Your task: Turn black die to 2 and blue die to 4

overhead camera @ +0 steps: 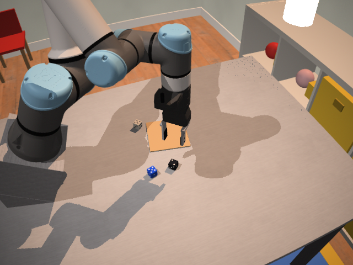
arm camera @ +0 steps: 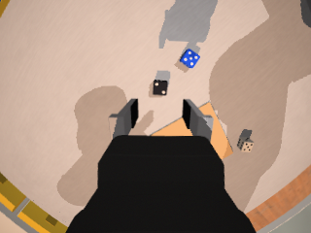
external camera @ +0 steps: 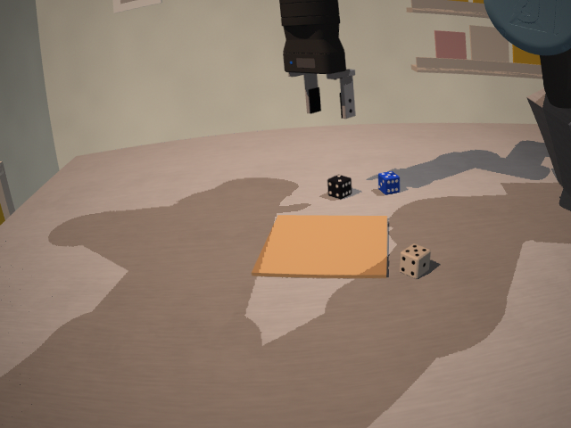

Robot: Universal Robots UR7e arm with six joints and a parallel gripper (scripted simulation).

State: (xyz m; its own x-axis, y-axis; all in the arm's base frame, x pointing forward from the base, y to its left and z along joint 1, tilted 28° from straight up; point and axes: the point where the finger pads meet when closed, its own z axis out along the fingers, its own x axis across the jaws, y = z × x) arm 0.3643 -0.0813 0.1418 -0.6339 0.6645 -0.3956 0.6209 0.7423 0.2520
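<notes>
Now: the black die 12 cm below my hand, 1 cm to the right of it and 1 cm behind it. Also, from my hand: white die (21 cm to the left, 12 cm below, 6 cm behind); then blue die (12 cm below, 8 cm behind, 1 cm to the right); then orange mat (14 cm below, 13 cm to the left, 3 cm ahead).
</notes>
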